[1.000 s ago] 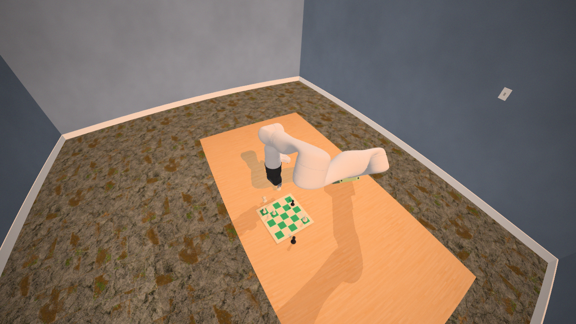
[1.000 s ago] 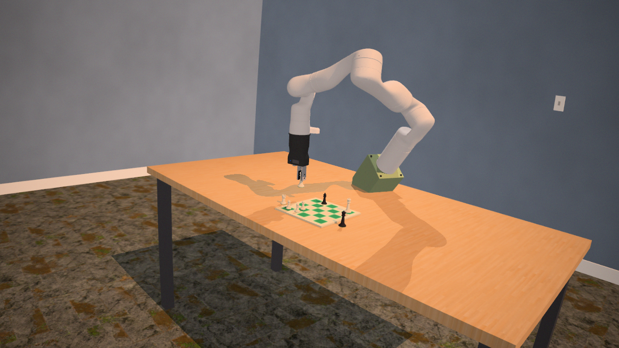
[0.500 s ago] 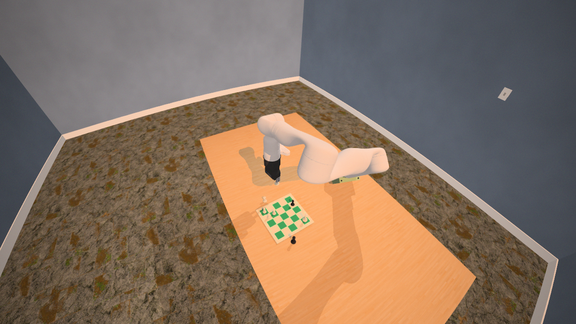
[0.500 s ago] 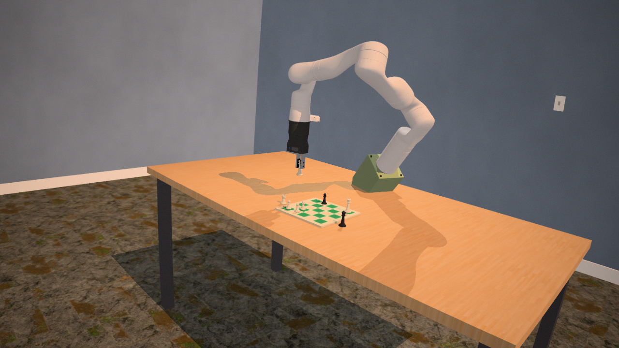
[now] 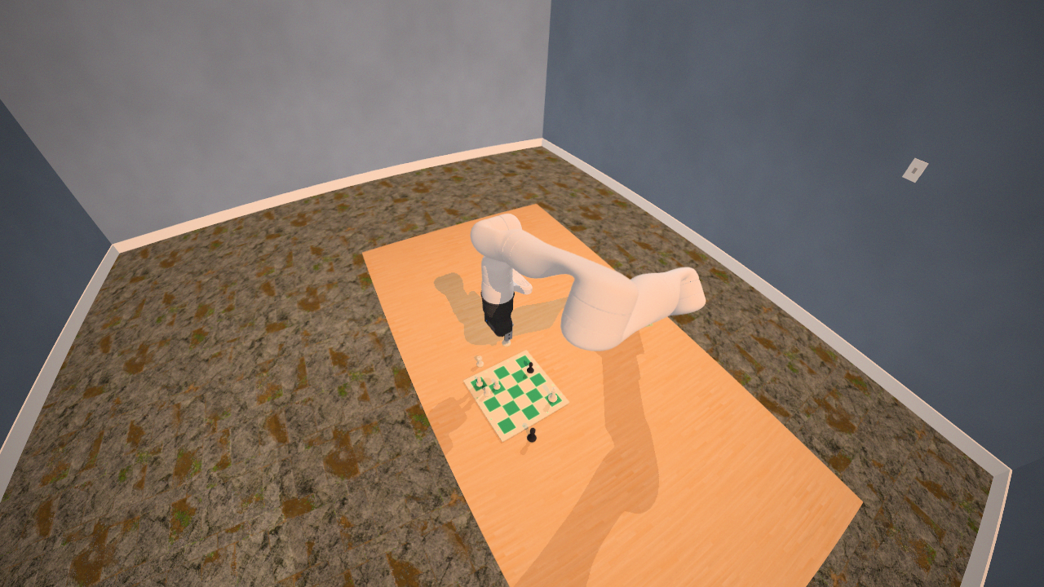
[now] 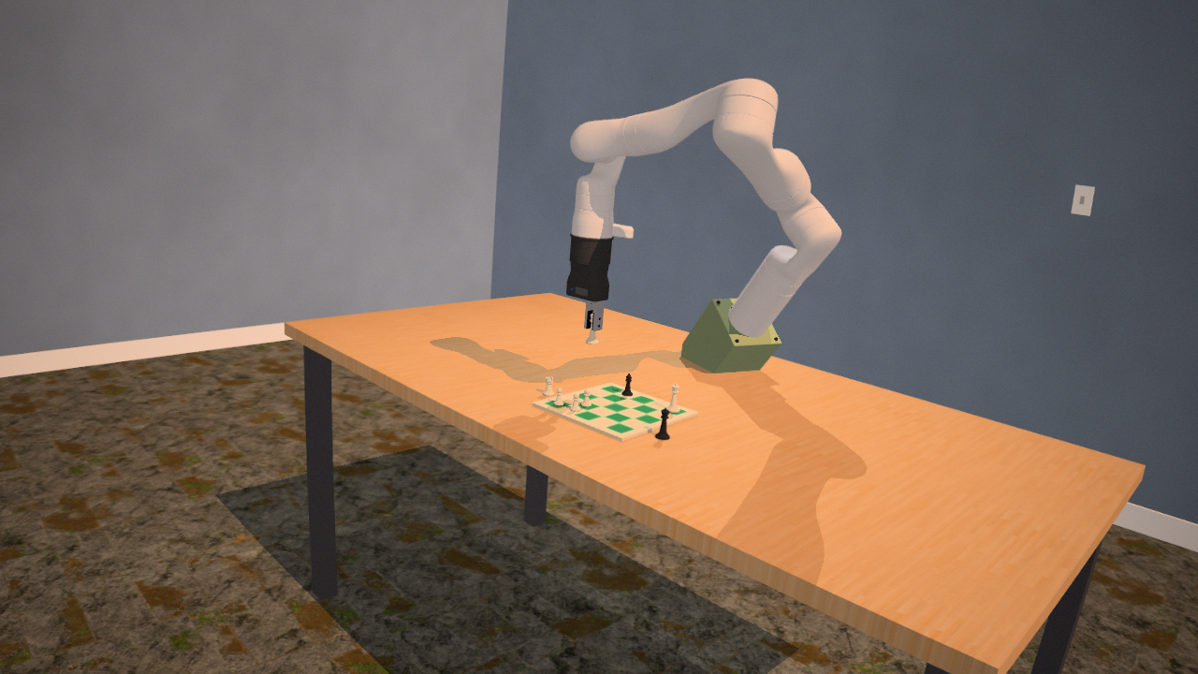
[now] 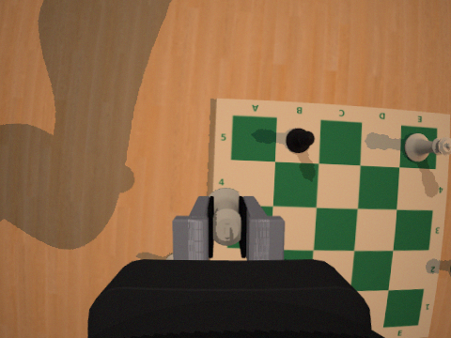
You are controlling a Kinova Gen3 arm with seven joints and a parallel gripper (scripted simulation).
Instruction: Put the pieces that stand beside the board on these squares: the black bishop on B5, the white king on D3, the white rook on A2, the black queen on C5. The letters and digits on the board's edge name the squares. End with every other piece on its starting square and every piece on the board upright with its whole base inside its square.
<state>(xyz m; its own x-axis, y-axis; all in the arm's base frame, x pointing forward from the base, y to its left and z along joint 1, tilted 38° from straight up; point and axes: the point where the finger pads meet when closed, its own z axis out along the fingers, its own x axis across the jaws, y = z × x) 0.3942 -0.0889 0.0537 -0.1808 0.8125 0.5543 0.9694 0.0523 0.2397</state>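
Now: hand 1 cm short of the chessboard, 10 cm to the right of it and 14 cm above it. From my hand the other things lie so: white king (1 cm below); then black bishop (6 cm behind, 5 cm to the left, 12 cm below); then white rook (7 cm ahead, 3 cm to the right, 13 cm below).
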